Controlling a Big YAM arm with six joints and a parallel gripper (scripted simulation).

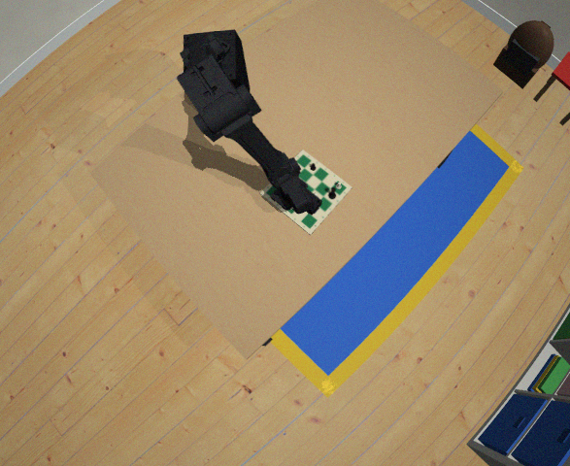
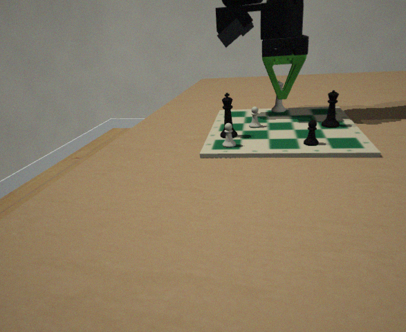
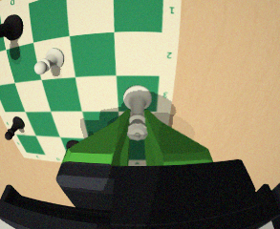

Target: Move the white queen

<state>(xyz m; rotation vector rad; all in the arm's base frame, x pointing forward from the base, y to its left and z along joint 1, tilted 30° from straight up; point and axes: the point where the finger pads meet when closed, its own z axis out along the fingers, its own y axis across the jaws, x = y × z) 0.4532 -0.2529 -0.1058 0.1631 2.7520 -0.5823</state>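
Now: hand right at the white queen. The rest, counted from my hand: black queen (9 cm to the left, 5 cm behind, 1 cm below); then black king (10 cm to the left, 10 cm ahead); then green-and-cream chessboard (7 cm to the left, 4 cm below, 2 cm ahead).
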